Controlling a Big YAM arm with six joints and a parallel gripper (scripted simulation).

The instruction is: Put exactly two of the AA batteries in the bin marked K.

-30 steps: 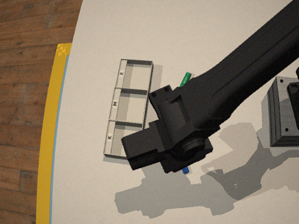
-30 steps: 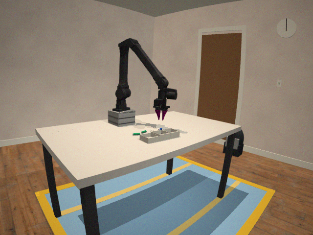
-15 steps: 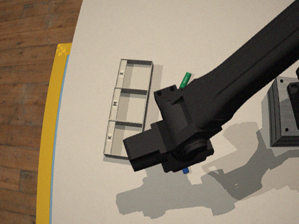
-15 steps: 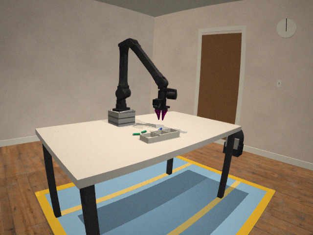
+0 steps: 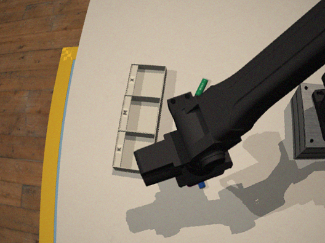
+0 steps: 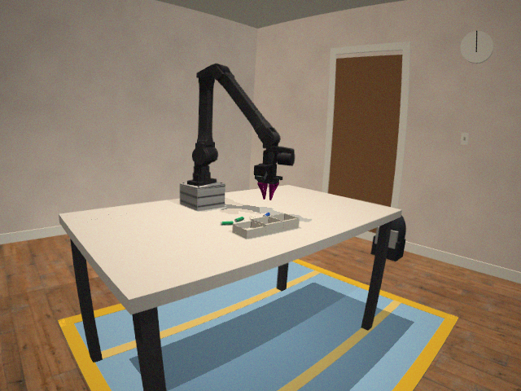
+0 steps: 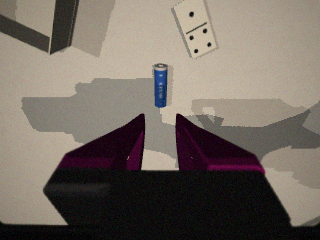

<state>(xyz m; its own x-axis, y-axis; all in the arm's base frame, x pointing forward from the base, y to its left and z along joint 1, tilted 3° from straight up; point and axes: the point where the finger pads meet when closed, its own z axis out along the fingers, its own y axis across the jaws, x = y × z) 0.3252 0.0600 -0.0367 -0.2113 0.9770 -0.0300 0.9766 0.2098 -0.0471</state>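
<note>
The blue AA battery lies 8 cm below my hand. Round my hand: brass hex nut (2 cm ahead, 14 cm to the right, 8 cm below); then white domino (2 cm behind, 6 cm to the right, 8 cm below); then bin (11 cm ahead, 15 cm to the right, 6 cm below).
</note>
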